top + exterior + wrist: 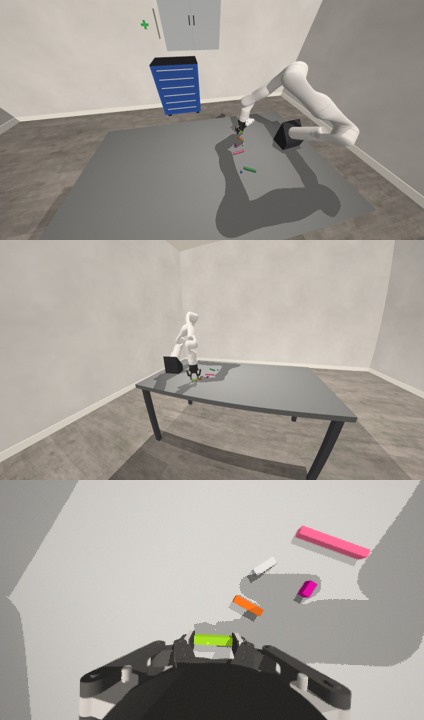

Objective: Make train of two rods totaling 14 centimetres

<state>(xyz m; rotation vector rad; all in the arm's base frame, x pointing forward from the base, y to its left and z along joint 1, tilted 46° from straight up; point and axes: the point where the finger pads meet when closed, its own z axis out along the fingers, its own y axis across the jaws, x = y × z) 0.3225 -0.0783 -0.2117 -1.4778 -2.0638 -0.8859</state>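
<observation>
My gripper is now 10 mm above the lime rod. The rest, counted from my hand: orange rod: 60 mm to the left, 30 mm ahead, 20 mm below; then grey rod: 110 mm to the left, 30 mm ahead, 20 mm below; then magenta rod: 110 mm to the left, 90 mm ahead, 20 mm below.
</observation>
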